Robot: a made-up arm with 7 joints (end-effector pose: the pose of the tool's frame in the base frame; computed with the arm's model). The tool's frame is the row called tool. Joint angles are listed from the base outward.
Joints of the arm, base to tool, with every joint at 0 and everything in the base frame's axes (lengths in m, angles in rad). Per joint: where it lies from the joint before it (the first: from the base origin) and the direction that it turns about. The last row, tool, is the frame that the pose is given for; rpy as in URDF.
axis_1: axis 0 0 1 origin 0.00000 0.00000 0.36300
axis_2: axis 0 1 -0.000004 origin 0.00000 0.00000 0.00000
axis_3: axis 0 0 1 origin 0.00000 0.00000 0.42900
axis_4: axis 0 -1 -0.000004 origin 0.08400 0.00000 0.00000
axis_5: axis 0 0.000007 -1 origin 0.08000 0.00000 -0.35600
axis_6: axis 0 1 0.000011 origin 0.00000 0.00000 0.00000
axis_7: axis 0 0.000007 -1 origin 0.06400 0.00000 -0.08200
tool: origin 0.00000 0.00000 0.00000 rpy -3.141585 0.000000 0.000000
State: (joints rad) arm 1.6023 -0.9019 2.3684 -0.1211 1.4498 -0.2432 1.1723
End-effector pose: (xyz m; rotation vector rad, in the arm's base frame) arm -0.1430 -0.0245 0.3394 -1.5741 -1.3535 -0.7033
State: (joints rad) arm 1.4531 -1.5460 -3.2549 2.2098 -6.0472 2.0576 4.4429
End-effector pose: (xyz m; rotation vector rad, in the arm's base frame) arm -0.0967 -0.6392 -0.0173 -1.7767 0.0077 -0.4469
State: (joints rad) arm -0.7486 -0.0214 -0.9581 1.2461 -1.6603 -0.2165 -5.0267
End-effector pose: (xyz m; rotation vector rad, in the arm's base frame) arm 0.0045 -0.5083 0.7339 1.6727 -1.0946 0.9042
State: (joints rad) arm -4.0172 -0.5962 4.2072 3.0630 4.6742 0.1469 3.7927
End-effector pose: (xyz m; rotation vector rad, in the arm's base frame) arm 0.3502 -0.3247 1.1054 0.3724 0.6837 -0.7377
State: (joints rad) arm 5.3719 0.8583 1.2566 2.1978 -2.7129 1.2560 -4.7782
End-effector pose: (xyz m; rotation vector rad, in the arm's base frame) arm 0.6912 -0.3385 0.7809 1.0811 -0.8595 1.5984
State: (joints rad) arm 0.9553 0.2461 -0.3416 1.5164 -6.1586 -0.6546 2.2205
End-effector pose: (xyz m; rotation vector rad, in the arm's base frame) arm 0.4707 0.3695 0.8251 -0.8020 0.9017 -0.2691
